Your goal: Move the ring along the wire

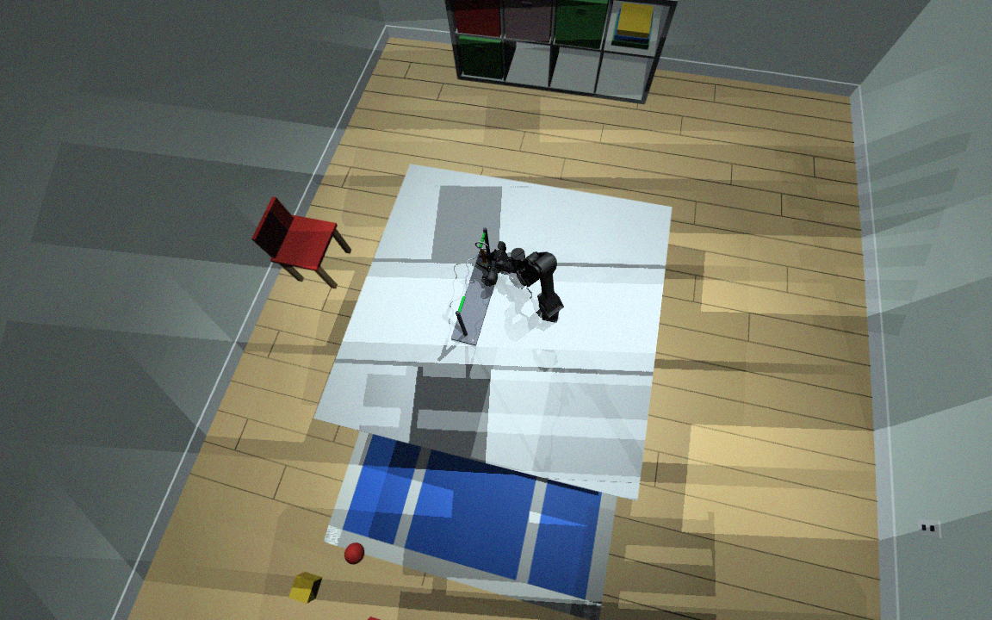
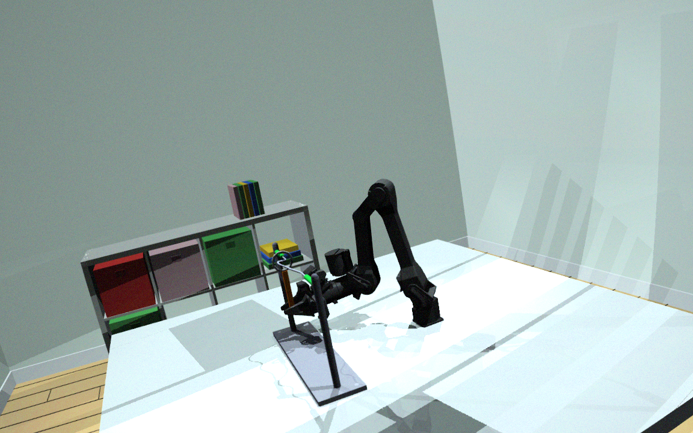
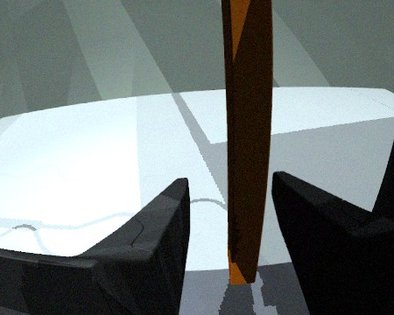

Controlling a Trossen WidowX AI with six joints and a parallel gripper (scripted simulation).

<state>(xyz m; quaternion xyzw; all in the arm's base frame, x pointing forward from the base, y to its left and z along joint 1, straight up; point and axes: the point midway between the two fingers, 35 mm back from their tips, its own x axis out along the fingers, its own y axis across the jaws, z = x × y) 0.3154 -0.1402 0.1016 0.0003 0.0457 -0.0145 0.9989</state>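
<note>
The rig lies 13 cm to the left of my gripper tip, 4 cm above it and 2 cm behind it.
</note>
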